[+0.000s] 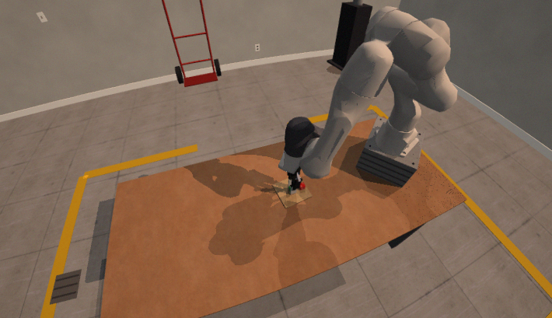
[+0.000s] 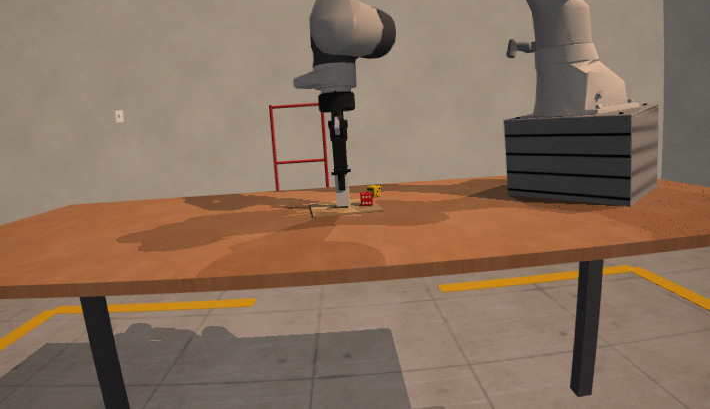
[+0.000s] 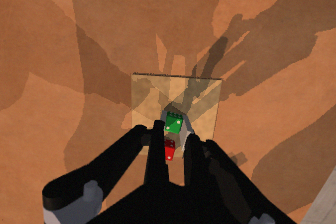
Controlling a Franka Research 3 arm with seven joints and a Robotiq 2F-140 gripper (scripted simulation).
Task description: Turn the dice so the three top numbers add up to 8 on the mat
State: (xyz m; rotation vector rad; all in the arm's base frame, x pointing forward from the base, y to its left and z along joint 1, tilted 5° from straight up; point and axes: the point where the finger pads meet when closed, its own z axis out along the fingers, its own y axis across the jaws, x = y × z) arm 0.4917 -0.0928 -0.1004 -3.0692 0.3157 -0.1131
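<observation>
Now: the green die 20 mm below my hand. Also, from my hand: red die 50 mm behind, 20 mm below, 10 mm to the left; then tan mat 40 mm below; then yellow die 110 mm to the right, 90 mm behind, 30 mm below.
</observation>
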